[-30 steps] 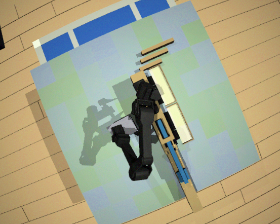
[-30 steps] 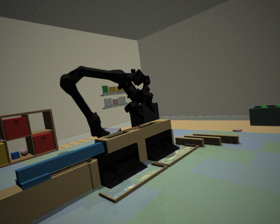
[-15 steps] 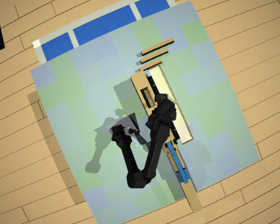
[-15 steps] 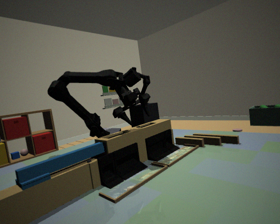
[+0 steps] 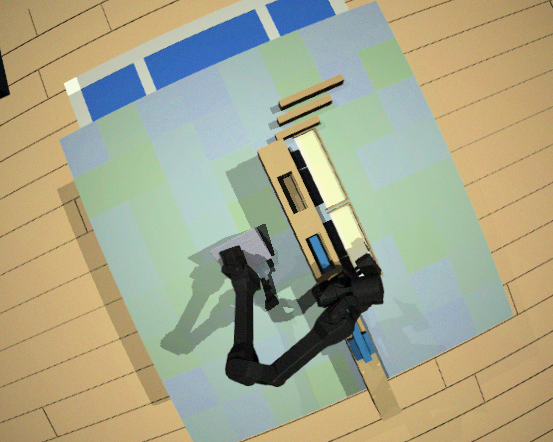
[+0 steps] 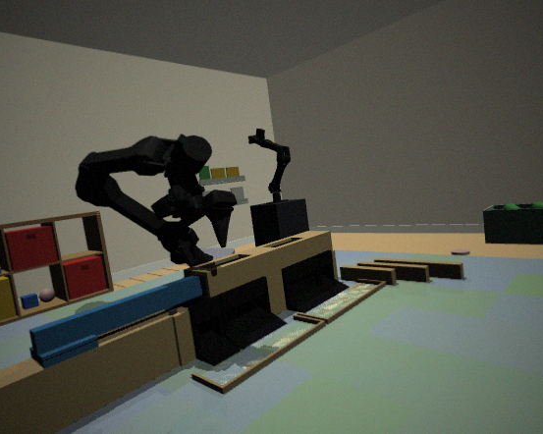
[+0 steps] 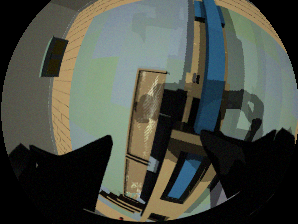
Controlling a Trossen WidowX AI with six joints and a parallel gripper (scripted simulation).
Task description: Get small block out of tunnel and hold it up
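The tan covered tunnel lies 2 cm behind my gripper tip, 2 cm to the right of it and 12 cm below it.
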